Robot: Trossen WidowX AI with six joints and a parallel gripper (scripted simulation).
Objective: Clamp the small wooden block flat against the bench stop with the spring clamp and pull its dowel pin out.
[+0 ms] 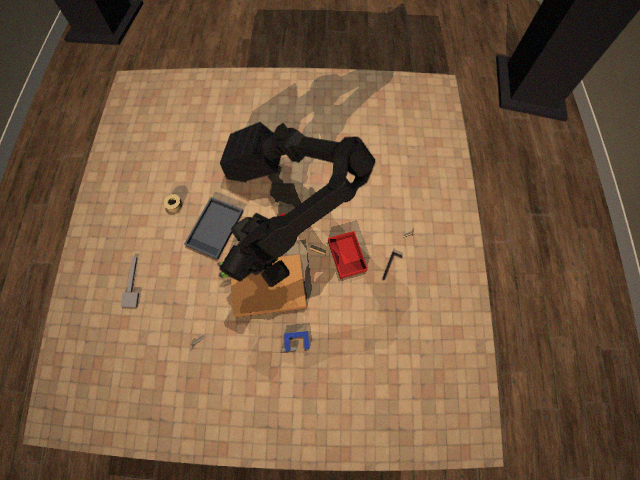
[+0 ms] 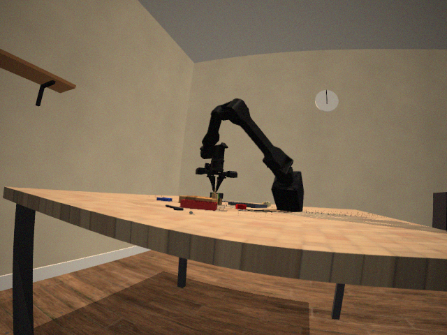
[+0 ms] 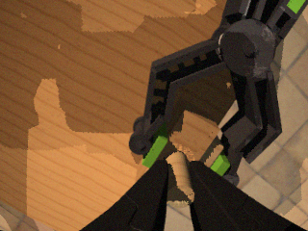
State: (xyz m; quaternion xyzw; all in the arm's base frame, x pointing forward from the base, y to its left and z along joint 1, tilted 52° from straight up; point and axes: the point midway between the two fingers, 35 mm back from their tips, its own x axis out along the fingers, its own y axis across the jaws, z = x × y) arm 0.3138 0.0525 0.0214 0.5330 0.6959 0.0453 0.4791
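Right now my hand is 40 mm above the dowel pin. Round my hand: small wooden block (60 mm below); wooden board (60 mm ahead, 20 mm to the left, 80 mm below); red knob (150 mm behind, 20 mm to the left, 80 mm below).
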